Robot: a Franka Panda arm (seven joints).
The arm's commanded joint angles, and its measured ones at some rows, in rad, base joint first. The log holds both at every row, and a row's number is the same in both.
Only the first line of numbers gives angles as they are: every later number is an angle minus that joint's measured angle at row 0.
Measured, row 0:
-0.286 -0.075 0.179 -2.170 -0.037 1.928 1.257
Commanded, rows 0 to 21:
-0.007 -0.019 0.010 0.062 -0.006 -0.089 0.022
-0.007 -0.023 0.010 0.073 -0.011 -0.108 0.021
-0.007 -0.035 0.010 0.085 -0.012 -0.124 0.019
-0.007 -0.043 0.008 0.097 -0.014 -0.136 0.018
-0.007 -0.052 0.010 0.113 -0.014 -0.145 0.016
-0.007 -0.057 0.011 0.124 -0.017 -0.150 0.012
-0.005 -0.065 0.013 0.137 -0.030 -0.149 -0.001
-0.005 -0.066 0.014 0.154 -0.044 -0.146 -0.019
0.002 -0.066 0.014 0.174 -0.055 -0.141 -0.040
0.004 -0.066 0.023 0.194 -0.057 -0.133 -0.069
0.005 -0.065 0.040 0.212 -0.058 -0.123 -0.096
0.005 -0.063 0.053 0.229 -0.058 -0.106 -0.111
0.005 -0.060 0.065 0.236 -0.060 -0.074 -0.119
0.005 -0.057 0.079 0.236 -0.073 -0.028 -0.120
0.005 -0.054 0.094 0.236 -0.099 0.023 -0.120
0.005 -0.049 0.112 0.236 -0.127 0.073 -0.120
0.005 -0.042 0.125 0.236 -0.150 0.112 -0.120
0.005 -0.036 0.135 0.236 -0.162 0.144 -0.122
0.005 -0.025 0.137 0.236 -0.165 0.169 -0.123
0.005 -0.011 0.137 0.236 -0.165 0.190 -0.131
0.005 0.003 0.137 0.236 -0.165 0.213 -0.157
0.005 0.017 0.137 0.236 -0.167 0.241 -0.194
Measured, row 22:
0.010 -0.028 0.134 0.223 -0.145 0.171 -0.115
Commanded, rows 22 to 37:
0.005 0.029 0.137 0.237 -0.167 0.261 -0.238
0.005 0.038 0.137 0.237 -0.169 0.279 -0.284
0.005 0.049 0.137 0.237 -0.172 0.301 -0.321
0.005 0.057 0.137 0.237 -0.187 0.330 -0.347
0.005 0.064 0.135 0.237 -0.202 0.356 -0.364
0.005 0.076 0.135 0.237 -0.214 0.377 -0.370
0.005 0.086 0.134 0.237 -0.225 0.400 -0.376
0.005 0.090 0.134 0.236 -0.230 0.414 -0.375
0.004 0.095 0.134 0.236 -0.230 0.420 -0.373
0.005 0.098 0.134 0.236 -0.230 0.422 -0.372
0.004 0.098 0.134 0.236 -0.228 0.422 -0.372
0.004 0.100 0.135 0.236 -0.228 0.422 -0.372
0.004 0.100 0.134 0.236 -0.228 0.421 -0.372
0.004 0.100 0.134 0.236 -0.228 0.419 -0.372
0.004 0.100 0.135 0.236 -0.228 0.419 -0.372
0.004 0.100 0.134 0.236 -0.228 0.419 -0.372
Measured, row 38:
0.009 0.095 0.131 0.223 -0.211 0.411 -0.359
